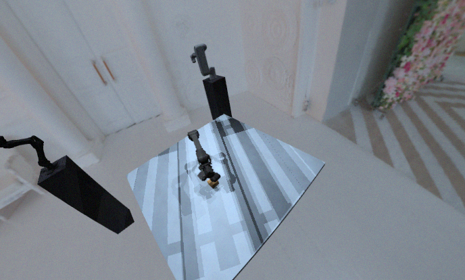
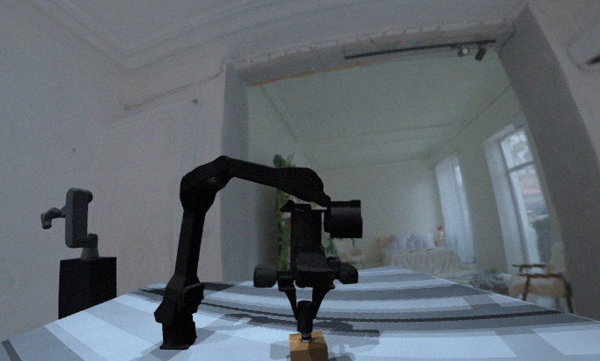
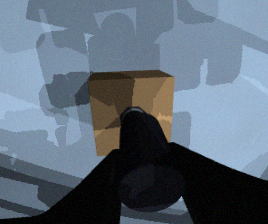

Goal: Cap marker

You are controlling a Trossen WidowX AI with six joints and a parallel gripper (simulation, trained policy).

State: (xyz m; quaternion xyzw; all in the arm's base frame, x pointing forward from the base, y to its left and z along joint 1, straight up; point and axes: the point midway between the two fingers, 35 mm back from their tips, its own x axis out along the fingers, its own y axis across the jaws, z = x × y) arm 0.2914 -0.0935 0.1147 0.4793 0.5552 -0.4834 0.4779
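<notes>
Now: the white marker right at my gripper tip. From my gripper tip the other things lie so: dark cap 10 mm above; holder block 60 mm below.
</notes>
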